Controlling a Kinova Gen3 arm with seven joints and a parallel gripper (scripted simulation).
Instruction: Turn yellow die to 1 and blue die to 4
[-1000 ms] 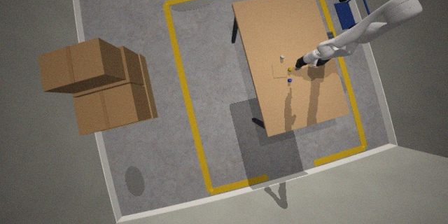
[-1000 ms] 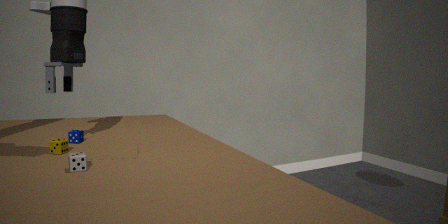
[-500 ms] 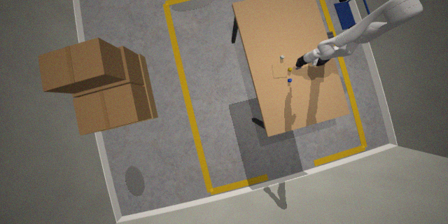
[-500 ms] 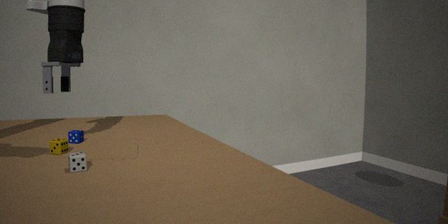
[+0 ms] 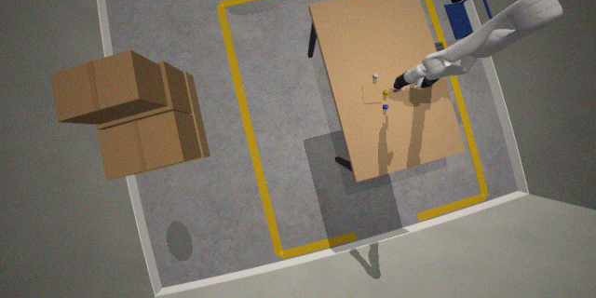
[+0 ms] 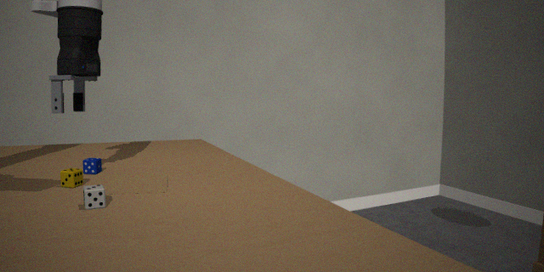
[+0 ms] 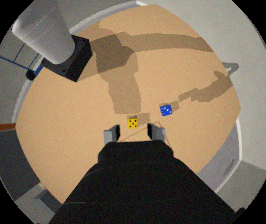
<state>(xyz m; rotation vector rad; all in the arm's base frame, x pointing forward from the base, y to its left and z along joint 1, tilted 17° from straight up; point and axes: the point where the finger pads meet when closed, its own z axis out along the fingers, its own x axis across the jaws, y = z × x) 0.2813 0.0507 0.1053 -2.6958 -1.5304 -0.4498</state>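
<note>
My gripper is now 14 cm above the yellow die. Round my hand: white die (14 cm to the right, 14 cm below, 6 cm ahead); then tan mat (15 cm below, 11 cm ahead, 1 cm to the right); then blue die (14 cm below, 11 cm to the left, 2 cm ahead).
</note>
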